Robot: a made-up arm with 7 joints.
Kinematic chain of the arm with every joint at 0, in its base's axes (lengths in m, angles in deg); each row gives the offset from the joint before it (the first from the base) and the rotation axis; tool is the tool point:
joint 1: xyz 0 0 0.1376 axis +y
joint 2: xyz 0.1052 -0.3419 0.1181 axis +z
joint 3: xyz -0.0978 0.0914 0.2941 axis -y
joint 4: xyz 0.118 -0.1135 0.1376 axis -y
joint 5: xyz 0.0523 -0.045 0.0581 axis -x
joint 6: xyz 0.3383 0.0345 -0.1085 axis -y
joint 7: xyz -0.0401 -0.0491 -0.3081 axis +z
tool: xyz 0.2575 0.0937 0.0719
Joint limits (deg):
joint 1: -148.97..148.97
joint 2: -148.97..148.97
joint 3: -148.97..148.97
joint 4: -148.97..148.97
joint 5: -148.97..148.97
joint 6: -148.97..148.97
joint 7: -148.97..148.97
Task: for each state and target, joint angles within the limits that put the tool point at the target. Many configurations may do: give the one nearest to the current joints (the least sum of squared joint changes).
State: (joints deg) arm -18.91 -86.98 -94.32 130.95 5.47 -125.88 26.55
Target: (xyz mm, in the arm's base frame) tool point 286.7 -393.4 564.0
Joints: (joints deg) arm 0.62 -72.59 -91.84 138.23 -4.15 -132.29 38.58
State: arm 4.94 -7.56 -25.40 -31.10 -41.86 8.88 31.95
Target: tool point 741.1 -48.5 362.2
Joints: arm 9.39 -0.70 -10.43 -13.16 -54.90 14.37 32.86
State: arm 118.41 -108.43 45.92 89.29 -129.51 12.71 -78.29
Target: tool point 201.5 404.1 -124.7
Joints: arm 108.82 -71.91 70.25 117.67 -148.97 4.81 -73.38
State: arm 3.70 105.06 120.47 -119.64 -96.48 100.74 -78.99
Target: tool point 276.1 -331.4 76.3
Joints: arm 7.22 98.03 99.27 -147.96 -87.45 113.77 -73.64
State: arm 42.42 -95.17 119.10 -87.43 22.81 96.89 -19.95
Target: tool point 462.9 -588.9 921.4
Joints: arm 28.82 -92.92 107.80 -82.33 21.75 84.18 -24.69
